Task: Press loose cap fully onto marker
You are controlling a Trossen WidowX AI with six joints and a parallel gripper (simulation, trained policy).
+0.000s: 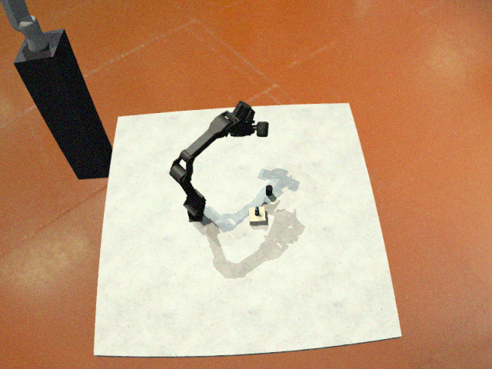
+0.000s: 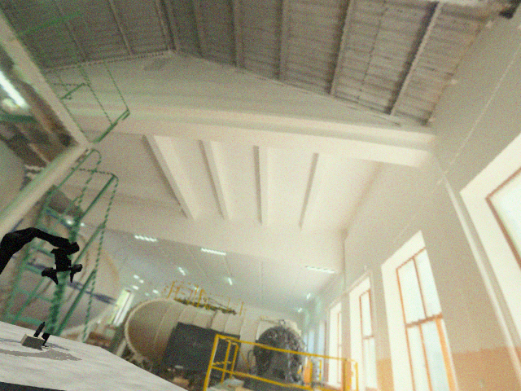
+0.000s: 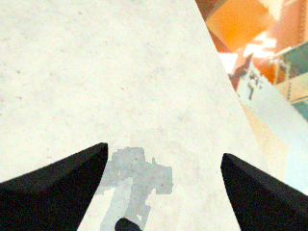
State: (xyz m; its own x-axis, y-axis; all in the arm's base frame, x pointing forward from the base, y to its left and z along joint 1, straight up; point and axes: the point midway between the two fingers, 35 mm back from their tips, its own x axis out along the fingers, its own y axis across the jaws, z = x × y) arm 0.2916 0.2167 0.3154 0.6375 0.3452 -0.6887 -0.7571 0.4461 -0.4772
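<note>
Now: the dark cap 27 cm below my gripper tip, 13 cm to the right of it and 3 cm ahead of it. Also, from my gripper tip: holder block: 27 cm below, 26 cm to the right, 3 cm behind.
</note>
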